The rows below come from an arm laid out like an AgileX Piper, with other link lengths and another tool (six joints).
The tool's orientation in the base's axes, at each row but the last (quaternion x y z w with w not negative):
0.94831, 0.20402, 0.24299, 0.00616
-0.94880, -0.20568, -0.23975, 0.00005
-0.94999, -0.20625, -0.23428, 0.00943
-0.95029, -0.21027, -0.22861, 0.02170
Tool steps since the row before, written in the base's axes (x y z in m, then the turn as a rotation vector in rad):
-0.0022, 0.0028, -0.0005, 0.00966, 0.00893, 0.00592
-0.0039, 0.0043, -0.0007, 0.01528, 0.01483, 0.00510
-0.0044, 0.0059, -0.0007, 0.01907, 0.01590, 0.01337
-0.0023, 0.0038, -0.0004, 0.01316, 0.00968, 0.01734
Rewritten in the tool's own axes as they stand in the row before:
-0.0009, -0.0035, -0.0003, 0.01391, -0.00382, 0.00004
-0.0018, -0.0055, -0.0007, 0.02034, -0.00711, 0.00390
-0.0016, -0.0072, -0.0006, 0.02752, -0.00593, -0.00166
-0.0006, -0.0044, -0.0001, 0.02209, -0.00247, -0.00858

